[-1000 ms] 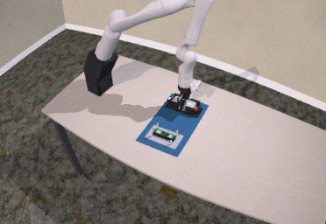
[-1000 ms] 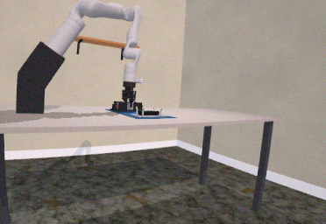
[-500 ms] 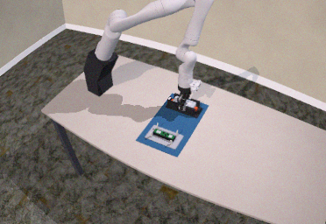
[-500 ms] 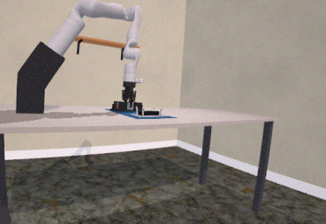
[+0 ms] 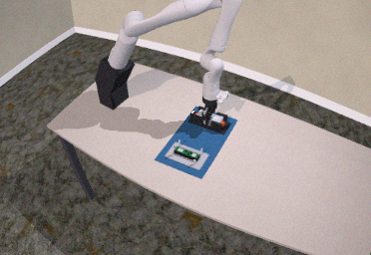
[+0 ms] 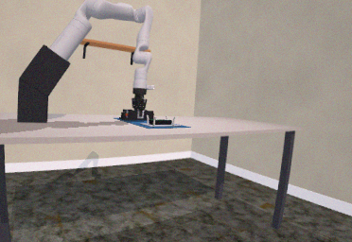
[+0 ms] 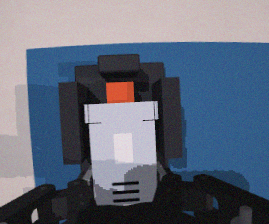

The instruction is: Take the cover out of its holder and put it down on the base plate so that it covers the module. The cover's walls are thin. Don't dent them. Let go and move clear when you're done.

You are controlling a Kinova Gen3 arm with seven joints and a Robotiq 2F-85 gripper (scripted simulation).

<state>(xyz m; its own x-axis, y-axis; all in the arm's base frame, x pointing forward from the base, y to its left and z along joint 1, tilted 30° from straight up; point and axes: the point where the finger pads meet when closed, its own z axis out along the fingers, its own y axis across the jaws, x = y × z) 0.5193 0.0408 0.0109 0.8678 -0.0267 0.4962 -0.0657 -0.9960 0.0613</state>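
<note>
The light grey cover lies right at my hand.
</note>
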